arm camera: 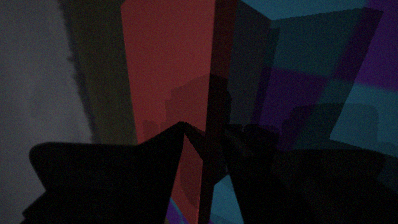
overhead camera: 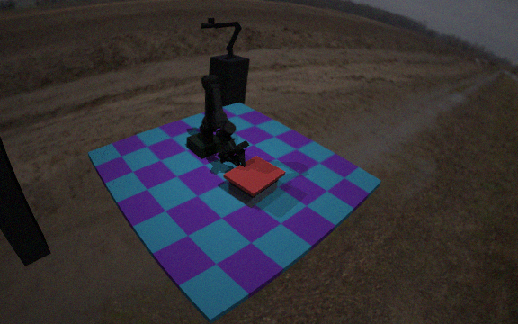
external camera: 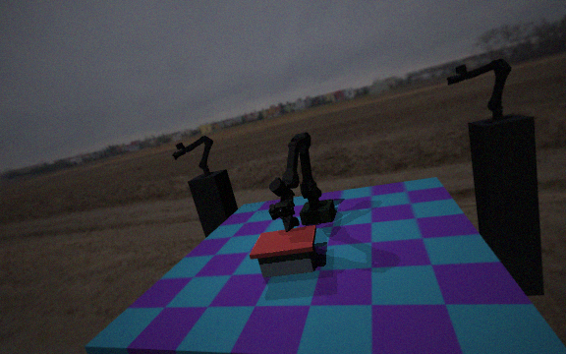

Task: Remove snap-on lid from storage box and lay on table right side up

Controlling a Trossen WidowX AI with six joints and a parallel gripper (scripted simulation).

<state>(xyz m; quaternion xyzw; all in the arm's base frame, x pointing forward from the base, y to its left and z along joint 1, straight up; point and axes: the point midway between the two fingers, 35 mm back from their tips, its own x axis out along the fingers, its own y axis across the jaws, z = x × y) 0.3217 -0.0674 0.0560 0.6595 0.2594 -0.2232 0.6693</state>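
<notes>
The red lid is 80 mm ahead of my gripper tip and 10 mm above it. Also, from my gripper tip: storage box (80 mm ahead, 50 mm below).
</notes>
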